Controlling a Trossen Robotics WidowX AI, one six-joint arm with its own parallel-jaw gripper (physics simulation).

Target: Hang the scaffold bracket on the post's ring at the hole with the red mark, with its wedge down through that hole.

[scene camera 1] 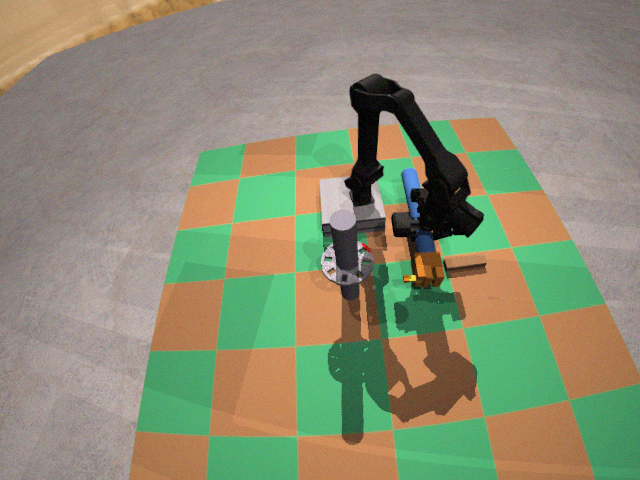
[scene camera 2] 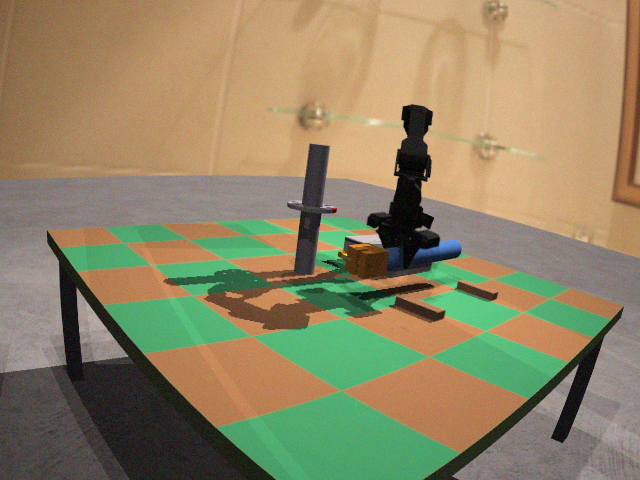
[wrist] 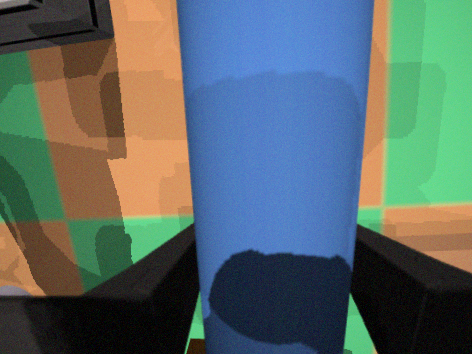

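Observation:
The scaffold bracket is a blue tube [scene camera 1: 409, 180] [scene camera 2: 447, 250] [wrist: 275, 150] with an orange head [scene camera 1: 428, 268] [scene camera 2: 368, 259] and a yellow wedge [scene camera 1: 409, 279] [scene camera 2: 342, 254] sticking out towards the post's side. My gripper [scene camera 1: 423, 235] [scene camera 2: 408, 255] [wrist: 268, 230] is shut on the blue tube, which lies roughly level a little above the table. The grey post [scene camera 1: 345, 242] [scene camera 2: 313, 180] stands upright and carries a holed ring [scene camera 1: 327, 267] [scene camera 2: 294, 206]. The red mark [scene camera 1: 366, 247] [scene camera 2: 334, 210] is on the ring. The head is apart from the ring and lower than it.
A brown bar [scene camera 1: 465, 264] [scene camera 2: 419, 308] lies beside the bracket head, and a second brown bar [scene camera 2: 477, 290] lies farther right in scene view 2. The arm's pale base block [scene camera 1: 336, 198] stands behind the post. The table [scene camera 1: 258, 310] [scene camera 2: 289, 356] has green and orange squares.

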